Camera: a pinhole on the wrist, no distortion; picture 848 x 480 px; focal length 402.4 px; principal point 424.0 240.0 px. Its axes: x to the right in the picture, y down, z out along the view. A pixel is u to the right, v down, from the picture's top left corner.
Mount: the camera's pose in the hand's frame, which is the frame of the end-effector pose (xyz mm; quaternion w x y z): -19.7 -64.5 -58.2 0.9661 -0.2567 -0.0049 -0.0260
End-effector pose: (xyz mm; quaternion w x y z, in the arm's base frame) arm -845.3 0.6 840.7 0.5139 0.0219 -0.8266 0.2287
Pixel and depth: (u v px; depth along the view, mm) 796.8 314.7 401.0
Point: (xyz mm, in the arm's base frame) -1282.0 129.0 986.8
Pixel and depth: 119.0 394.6 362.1
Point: -930.5 94.1 440.8
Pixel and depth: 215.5 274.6 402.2
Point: -1013.0 4.8 486.8
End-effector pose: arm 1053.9 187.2 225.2 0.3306 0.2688 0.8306 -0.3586
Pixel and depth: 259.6 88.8 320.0
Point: 1248.8 -61.2 197.2
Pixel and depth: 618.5 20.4 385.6
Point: 1047.2 -116.4 -66.1
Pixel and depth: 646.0 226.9 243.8
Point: 1067.3 113.1 37.6
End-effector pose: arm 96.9 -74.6 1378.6 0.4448 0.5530 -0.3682 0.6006
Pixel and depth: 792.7 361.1 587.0
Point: -106.1 -476.8 1965.0
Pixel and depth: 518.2 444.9 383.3
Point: -115.6 -329.1 1495.1
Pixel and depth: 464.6 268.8 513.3
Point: 15.1 -489.2 1468.6
